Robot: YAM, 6 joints.
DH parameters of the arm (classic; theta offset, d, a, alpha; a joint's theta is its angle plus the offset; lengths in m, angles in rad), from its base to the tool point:
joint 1: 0 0.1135 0.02 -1.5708
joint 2: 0 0 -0.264 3.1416
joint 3: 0.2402 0 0.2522 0
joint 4: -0.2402 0 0.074 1.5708
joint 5: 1.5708 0 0 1.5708
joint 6: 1.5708 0.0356 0 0
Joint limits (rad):
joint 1: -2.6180..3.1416
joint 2: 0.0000..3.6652
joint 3: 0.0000..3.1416
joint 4: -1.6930..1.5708
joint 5: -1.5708..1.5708
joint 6: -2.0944..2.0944
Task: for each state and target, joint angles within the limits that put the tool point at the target. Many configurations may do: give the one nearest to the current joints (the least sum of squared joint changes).
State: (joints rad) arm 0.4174 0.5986 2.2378 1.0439 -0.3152 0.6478
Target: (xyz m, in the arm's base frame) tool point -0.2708 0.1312 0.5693
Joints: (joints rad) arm -0.4004 0.5745 1.9511 1.1597 -0.4432 0.6478
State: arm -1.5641 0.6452 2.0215 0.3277 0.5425 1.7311
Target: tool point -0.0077 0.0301 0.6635
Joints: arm -1.7208 0.9115 1.9068 0.2916 0.3471 1.7311
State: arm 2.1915 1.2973 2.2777 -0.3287 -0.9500 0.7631
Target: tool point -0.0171 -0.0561 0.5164
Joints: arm 1.8571 0.5537 1.6067 -0.8090 -1.1333 0.7631
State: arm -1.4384 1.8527 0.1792 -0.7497 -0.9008 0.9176
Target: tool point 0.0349 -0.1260 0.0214
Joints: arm -1.5068 2.0449 0.4126 -0.5678 -0.8511 0.9176
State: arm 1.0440 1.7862 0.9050 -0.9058 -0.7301 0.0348
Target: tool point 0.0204 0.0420 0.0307
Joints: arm 0.7949 2.1953 0.2460 -0.7326 -0.4304 0.0348
